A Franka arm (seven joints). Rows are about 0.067 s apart.
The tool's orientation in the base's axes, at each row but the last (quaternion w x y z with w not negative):
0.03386, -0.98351, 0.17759, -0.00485
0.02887, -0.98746, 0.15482, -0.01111
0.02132, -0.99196, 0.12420, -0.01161
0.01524, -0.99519, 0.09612, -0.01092
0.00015, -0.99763, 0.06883, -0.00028
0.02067, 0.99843, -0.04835, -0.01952
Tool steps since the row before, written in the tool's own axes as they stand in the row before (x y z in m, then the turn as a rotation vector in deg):
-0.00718, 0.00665, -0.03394, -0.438, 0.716, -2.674
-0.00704, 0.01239, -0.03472, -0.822, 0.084, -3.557
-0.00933, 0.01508, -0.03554, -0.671, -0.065, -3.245
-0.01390, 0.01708, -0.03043, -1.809, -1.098, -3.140
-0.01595, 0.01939, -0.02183, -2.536, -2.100, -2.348
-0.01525, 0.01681, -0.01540, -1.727, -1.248, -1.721
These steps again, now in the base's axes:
-0.00978, -0.00591, 0.03342, -0.718, -0.690, 2.620
-0.01155, -0.01148, 0.03381, -0.918, -0.019, 3.534
-0.01375, -0.01370, 0.03465, -0.726, 0.101, 3.232
-0.01765, -0.01495, 0.02959, -1.643, 1.335, 3.139
-0.01847, -0.01702, 0.02181, -2.225, 2.428, 2.347
-0.01615, -0.01463, 0.01666, -1.528, 1.477, 1.728

